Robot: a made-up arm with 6 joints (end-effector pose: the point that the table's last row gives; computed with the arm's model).
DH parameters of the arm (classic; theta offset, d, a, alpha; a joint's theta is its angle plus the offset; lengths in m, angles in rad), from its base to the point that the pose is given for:
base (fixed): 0 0.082 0 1.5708
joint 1: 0 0.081 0.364 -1.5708
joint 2: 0 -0.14 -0.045 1.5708
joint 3: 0 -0.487 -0.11 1.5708
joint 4: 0 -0.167 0.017 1.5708
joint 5: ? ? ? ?
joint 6: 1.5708 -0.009 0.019 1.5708
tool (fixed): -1.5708 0.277 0 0
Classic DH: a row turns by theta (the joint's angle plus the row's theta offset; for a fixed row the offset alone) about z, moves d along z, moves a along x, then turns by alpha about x.
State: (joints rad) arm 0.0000 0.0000 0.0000 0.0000 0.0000 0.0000
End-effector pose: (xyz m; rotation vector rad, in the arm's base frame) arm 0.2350 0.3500 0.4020 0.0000 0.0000 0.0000
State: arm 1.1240 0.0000 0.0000 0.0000 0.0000 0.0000
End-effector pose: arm -0.1870 0.3500 0.4322 0.0000 -1.1240 0.0000
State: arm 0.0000 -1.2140 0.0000 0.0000 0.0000 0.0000
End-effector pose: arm 0.7228 0.1904 0.4020 0.0000 0.0000 -1.2140
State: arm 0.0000 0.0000 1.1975 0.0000 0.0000 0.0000
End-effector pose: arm -0.1400 0.3500 0.0315 0.0000 -1.1975 0.0000
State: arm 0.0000 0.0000 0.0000 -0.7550 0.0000 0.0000
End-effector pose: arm 0.2663 0.3830 0.4020 0.0000 0.0000 0.7550
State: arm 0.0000 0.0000 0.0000 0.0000 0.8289 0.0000
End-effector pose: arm 0.4481 0.3500 0.3003 0.0000 0.8289 0.0000
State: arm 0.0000 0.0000 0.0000 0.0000 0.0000 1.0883
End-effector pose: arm 0.2350 0.5852 0.2367 -1.0883 0.0000 0.0000
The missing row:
joint 5: -1.5708 -0.075 0.016 1.5708
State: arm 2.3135 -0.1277 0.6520 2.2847 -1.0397 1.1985
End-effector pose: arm -0.2623 0.3420 0.2427 1.9581 0.1144 -1.6952
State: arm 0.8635 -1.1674 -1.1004 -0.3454 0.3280 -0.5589
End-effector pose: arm 0.5306 -0.2731 0.6879 1.5783 0.2946 -0.2722
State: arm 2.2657 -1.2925 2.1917 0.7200 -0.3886 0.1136
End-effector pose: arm -0.0828 0.3426 1.0387 -0.4502 0.9107 0.9919
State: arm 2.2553 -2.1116 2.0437 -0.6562 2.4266 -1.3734
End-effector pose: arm -0.3984 -0.0432 0.6431 -2.4892 0.8991 0.5524
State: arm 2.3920 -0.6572 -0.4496 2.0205 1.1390 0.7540
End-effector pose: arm -0.4471 0.1217 0.3385 1.8116 -0.0199 0.1055
